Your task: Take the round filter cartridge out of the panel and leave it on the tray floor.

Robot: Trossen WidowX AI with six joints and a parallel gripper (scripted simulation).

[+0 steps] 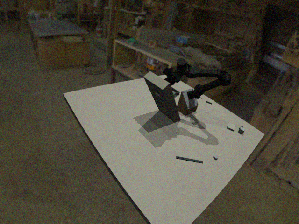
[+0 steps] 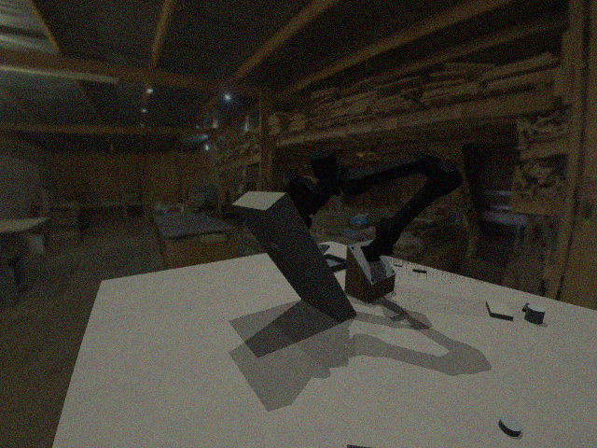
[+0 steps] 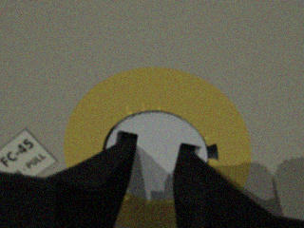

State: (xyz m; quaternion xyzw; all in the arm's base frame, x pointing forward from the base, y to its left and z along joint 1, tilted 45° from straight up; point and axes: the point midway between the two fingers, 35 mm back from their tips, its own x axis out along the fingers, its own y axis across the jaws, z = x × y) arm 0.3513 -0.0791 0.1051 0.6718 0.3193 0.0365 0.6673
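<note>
Right now the round grey filter cartridge is 10 mm below my gripper tip and 10 mm ahead of it. Also, from my gripper tip: blue-grey tray: 420 mm behind, 300 mm to the right, 260 mm below.
</note>
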